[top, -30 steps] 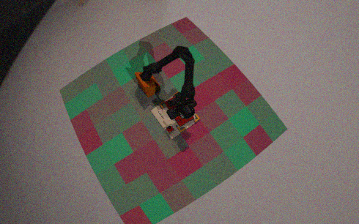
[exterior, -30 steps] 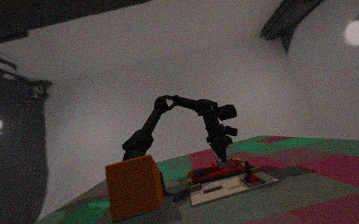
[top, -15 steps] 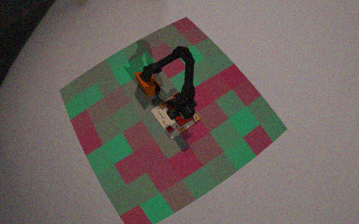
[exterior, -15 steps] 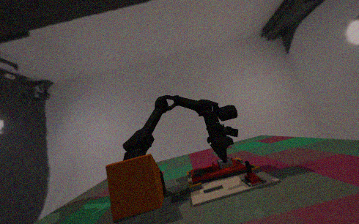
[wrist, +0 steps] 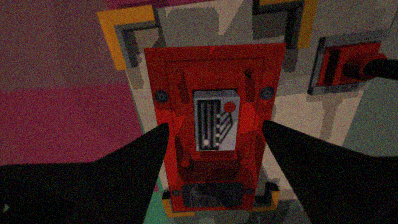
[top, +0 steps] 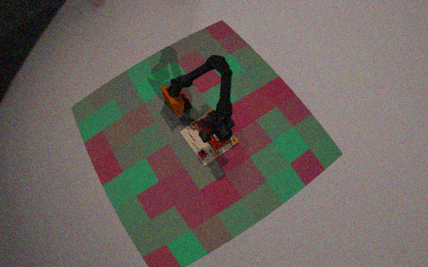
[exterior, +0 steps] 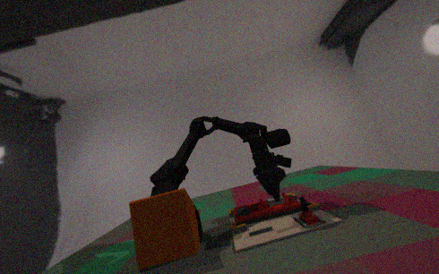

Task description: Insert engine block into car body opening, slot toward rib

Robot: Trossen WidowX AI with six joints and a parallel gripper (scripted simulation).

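Right now the engine block is 20 mm below my gripper tip.
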